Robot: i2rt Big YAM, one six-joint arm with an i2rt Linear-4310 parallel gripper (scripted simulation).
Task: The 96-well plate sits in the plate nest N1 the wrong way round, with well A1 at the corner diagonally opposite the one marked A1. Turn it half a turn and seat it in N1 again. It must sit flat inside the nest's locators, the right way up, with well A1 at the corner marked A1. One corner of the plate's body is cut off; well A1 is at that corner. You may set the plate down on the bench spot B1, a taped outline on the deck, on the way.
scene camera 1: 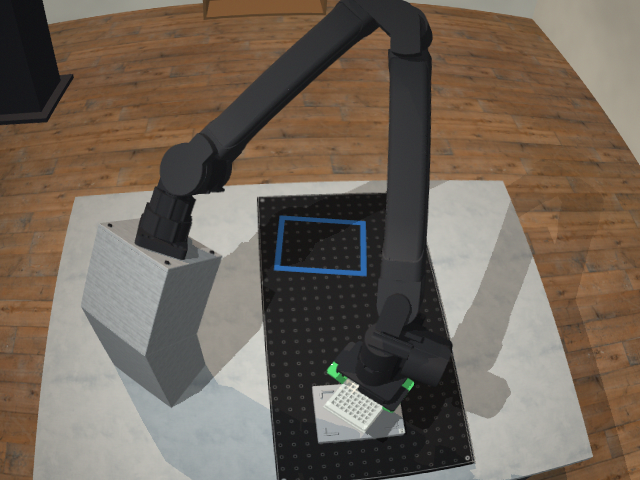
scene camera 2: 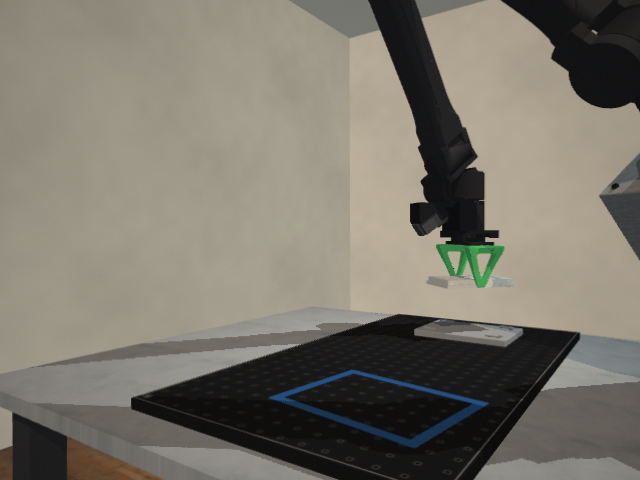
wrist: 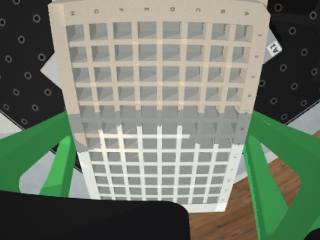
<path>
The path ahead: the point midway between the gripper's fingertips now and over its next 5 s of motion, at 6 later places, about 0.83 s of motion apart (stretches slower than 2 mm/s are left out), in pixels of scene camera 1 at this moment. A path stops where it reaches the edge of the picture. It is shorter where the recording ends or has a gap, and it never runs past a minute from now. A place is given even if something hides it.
The gripper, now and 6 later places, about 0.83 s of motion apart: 365, 394; 362, 400; 361, 407; 360, 408; 359, 408; 359, 409; 363, 405
</path>
